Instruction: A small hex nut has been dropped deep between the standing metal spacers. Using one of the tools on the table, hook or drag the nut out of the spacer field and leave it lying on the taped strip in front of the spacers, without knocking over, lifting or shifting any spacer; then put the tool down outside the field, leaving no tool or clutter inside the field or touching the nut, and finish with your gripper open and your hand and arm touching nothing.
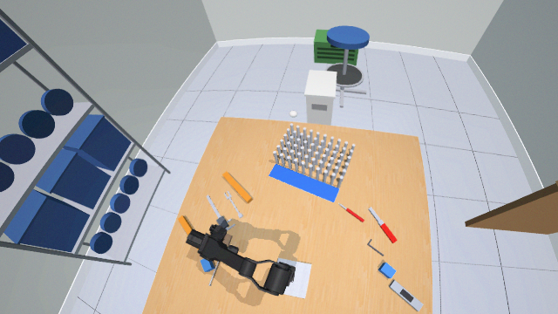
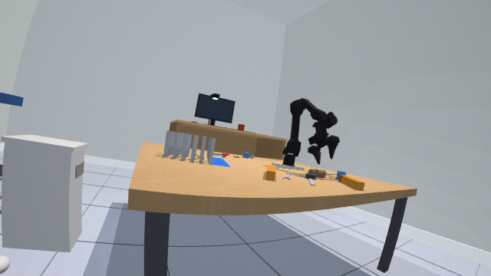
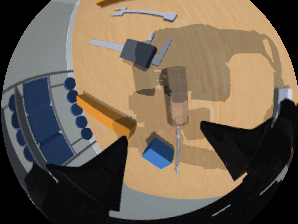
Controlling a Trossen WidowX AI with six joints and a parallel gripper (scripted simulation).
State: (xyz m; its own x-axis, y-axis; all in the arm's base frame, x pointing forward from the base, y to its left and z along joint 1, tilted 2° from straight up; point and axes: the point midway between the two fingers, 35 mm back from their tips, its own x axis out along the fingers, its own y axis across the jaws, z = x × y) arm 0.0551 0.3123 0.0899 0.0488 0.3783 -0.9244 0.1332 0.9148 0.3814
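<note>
Right now my gripper tip is 8 cm past the brown-handled hook tool and 7 cm above it. Round my gripper tip: red screwdriver (56 cm to the right, 27 cm ahead, 7 cm below); then blue taped strip (40 cm ahead, 33 cm to the right, 8 cm below); then small wrench (23 cm ahead, 8 cm below).
</note>
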